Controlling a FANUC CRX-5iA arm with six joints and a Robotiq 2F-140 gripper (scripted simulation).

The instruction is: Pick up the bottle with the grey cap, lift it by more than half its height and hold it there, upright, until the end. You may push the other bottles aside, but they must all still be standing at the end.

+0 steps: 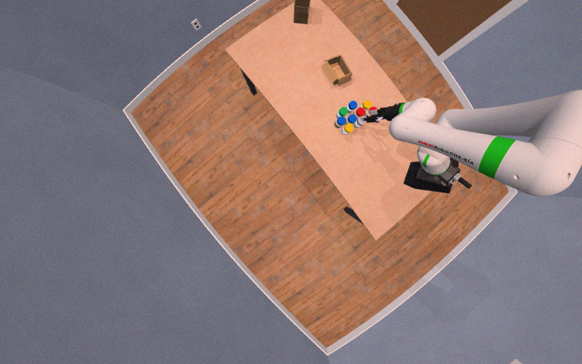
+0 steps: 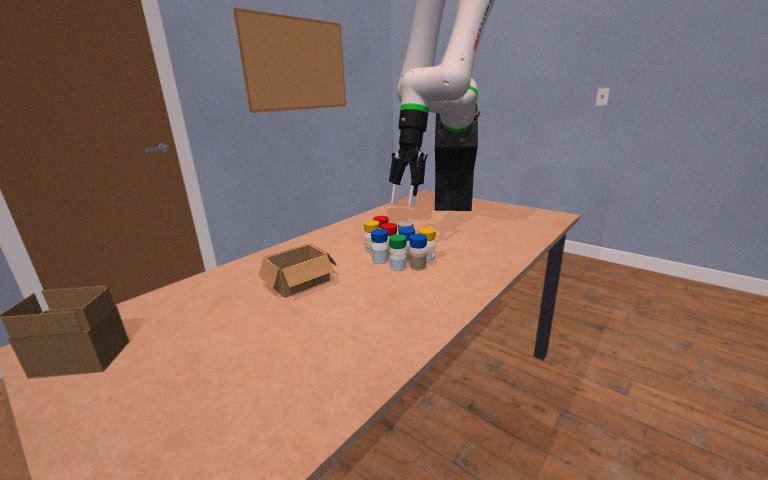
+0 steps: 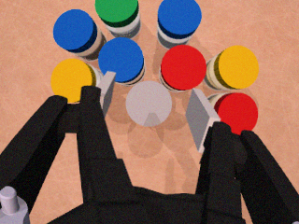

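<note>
Now: the red-capped bottle 50 mm ahead of my hand, 30 mm to the right of it and 150 mm below it. From my hand the other things lie so: yellow-capped bottle 70 mm ahead, 90 mm to the right, 150 mm below; blue bottle 40 mm ahead, 50 mm to the left, 150 mm below.
</note>
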